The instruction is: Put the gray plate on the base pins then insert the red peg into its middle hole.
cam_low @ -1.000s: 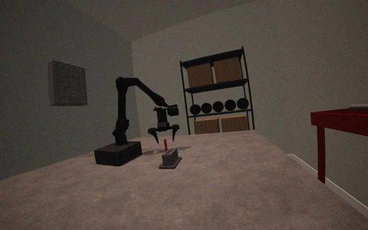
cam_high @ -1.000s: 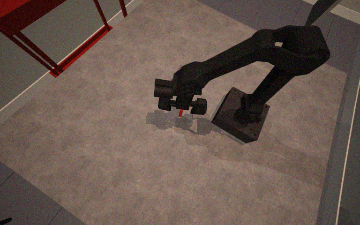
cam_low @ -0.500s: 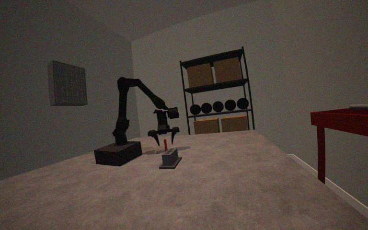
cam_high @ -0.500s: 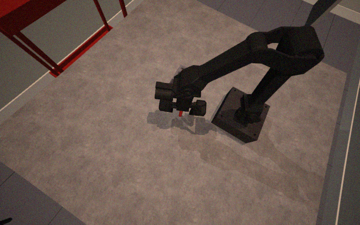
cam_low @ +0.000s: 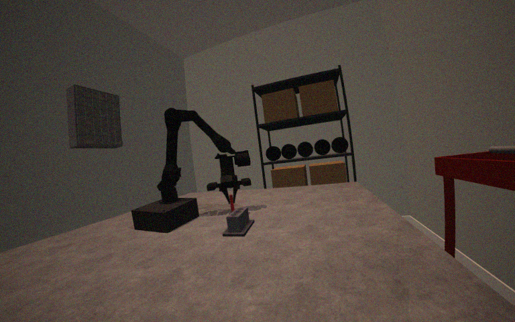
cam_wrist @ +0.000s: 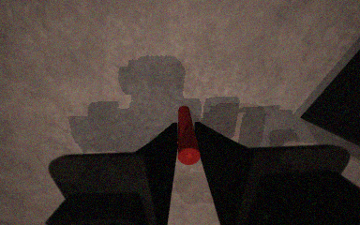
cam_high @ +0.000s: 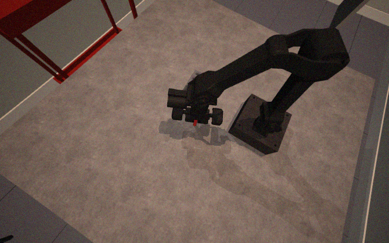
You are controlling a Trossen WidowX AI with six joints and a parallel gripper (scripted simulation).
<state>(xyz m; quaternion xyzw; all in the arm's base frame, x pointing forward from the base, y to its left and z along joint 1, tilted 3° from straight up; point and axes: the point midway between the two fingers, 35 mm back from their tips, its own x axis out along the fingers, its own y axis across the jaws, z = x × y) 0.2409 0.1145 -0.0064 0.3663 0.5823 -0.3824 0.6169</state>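
The gray plate lies 11 cm ahead of my gripper tip and 17 cm to the right of it. Round my gripper tip: flat dark base 11 cm ahead, 17 cm to the right, 3 cm below; then red peg right at my gripper tip.
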